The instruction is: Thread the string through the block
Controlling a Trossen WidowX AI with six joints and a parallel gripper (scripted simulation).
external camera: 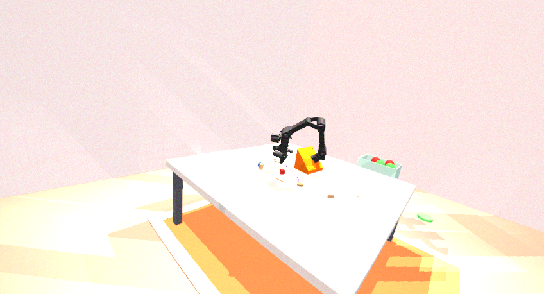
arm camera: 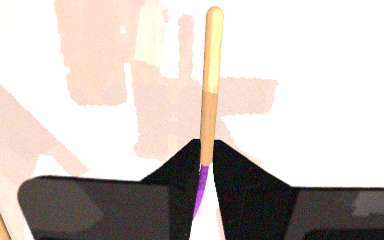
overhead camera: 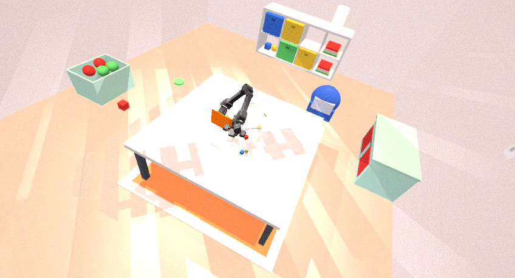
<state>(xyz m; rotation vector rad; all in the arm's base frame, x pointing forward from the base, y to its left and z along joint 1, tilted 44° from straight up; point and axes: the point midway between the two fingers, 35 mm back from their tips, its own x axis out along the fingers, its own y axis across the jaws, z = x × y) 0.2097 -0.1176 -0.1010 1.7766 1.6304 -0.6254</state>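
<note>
Now: the red cube 8 cm to the left of my gripper tip, 8 cm ahead of it and 2 cm below it. Also, from my gripper tip: short wooden cylinder (15 cm ahead, 6 cm to the right, 1 cm below); wooden stick (19 cm ahead, 12 cm to the left, 3 cm below); blue cube (13 cm ahead, 9 cm to the right, 2 cm below).
</note>
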